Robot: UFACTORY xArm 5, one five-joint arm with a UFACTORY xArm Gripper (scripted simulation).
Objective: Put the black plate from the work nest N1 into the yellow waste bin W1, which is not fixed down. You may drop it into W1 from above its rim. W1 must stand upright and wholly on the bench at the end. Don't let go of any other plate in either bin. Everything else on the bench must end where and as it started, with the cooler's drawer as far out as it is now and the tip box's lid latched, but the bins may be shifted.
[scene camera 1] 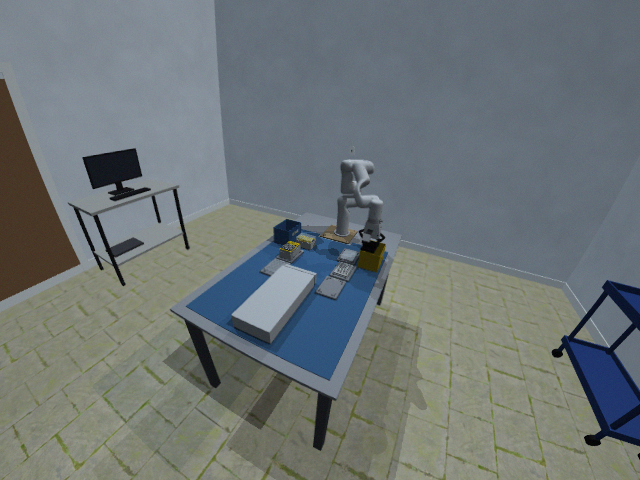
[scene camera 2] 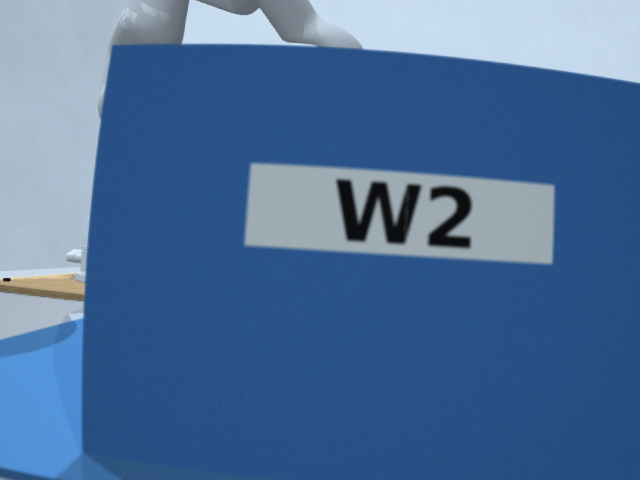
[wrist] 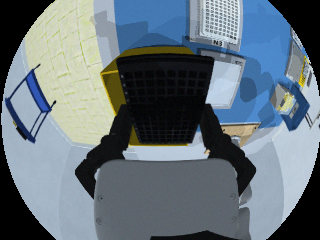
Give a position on a black plate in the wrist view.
154,123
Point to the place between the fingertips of my gripper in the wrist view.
166,112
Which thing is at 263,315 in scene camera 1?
A long white cooler.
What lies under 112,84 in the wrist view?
A yellow waste bin W1.
